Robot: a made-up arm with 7 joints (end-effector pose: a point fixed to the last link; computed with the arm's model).
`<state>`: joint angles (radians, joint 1 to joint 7).
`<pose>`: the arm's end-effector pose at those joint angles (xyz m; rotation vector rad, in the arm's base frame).
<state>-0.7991 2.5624 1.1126 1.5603 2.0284 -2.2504 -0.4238</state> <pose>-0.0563 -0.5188 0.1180 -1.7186 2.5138 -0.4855</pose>
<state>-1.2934 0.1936 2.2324 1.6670 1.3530 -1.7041 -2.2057</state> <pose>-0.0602 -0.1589 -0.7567 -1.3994 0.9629 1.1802</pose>
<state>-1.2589 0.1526 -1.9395 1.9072 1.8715 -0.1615 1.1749</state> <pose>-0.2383 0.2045 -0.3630 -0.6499 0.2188 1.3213</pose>
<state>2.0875 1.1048 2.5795 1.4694 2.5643 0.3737 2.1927</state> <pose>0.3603 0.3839 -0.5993 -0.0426 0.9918 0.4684</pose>
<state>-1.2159 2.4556 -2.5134 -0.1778 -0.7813 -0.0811 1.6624</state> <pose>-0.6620 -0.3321 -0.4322 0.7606 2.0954 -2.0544</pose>
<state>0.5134 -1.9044 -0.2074 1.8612 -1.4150 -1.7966 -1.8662</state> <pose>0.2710 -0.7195 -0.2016 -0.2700 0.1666 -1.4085</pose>
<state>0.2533 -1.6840 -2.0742 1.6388 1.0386 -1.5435 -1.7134</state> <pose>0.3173 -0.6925 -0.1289 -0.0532 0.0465 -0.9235</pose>
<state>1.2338 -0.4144 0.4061 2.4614 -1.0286 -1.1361 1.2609</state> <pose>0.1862 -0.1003 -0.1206 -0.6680 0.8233 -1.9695</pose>
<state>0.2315 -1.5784 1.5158 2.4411 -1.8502 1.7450 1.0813</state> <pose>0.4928 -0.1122 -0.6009 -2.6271 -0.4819 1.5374</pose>
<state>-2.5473 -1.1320 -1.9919 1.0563 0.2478 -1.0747 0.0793</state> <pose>-0.4104 0.2276 -0.1094 0.2590 -0.8921 -2.4759</pose>
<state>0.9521 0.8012 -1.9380 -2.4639 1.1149 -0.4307 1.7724</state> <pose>0.5909 0.1970 0.0242 -2.5535 -1.5381 -0.6230</pose>
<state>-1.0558 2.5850 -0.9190 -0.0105 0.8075 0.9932 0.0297</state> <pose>-0.1412 0.1682 -0.1830 -0.0297 -0.9825 0.7897</pose>
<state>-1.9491 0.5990 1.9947 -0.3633 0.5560 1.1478 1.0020</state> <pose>-0.1819 -0.6133 -0.4012 -1.0650 0.4915 -1.6177</pose>
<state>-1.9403 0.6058 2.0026 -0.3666 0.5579 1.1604 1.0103</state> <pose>-0.1758 -0.6175 -0.3973 -1.0787 0.4801 -1.5993</pose>
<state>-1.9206 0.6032 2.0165 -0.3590 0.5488 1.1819 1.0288</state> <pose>-0.1585 -0.6208 -0.4097 -1.0731 0.4796 -1.5488</pose>
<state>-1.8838 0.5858 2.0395 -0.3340 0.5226 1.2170 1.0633</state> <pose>-0.1239 -0.6196 -0.4479 -1.0362 0.4949 -1.4484</pose>
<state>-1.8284 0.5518 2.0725 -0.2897 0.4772 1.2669 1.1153</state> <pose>-0.0713 -0.6043 -0.5141 -0.9635 0.5243 -1.2926</pose>
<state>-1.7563 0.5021 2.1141 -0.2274 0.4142 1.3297 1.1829</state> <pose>-0.0061 -0.5612 -0.6026 -0.8558 0.5607 -1.0865</pose>
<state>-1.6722 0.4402 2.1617 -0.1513 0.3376 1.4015 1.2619</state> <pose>0.0598 -0.4795 -0.6988 -0.7191 0.5960 -0.8439</pose>
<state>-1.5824 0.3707 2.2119 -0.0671 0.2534 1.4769 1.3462</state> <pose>0.1114 -0.3597 -0.7835 -0.5624 0.6240 -0.5858</pose>
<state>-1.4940 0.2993 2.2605 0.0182 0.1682 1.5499 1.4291</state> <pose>0.1386 -0.2169 -0.8399 -0.3976 0.6421 -0.3354</pose>
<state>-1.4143 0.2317 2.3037 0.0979 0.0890 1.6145 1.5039</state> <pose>0.1410 -0.0752 -0.8624 -0.2379 0.6513 -0.1152</pose>
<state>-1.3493 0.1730 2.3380 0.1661 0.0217 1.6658 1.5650</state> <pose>0.1278 0.0446 -0.8580 -0.0965 0.6542 0.0594</pose>
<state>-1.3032 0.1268 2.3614 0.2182 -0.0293 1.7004 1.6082</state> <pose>0.1104 0.1318 -0.8403 0.0150 0.6548 0.1808</pose>
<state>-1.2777 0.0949 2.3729 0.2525 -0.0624 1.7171 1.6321</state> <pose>0.0976 0.1857 -0.8224 0.0910 0.6559 0.2500</pose>
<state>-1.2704 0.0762 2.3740 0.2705 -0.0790 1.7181 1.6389</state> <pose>0.0922 0.2123 -0.8114 0.1327 0.6590 0.2755</pose>
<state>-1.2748 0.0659 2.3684 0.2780 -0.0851 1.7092 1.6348</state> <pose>0.0924 0.2227 -0.8065 0.1524 0.6638 0.2742</pose>
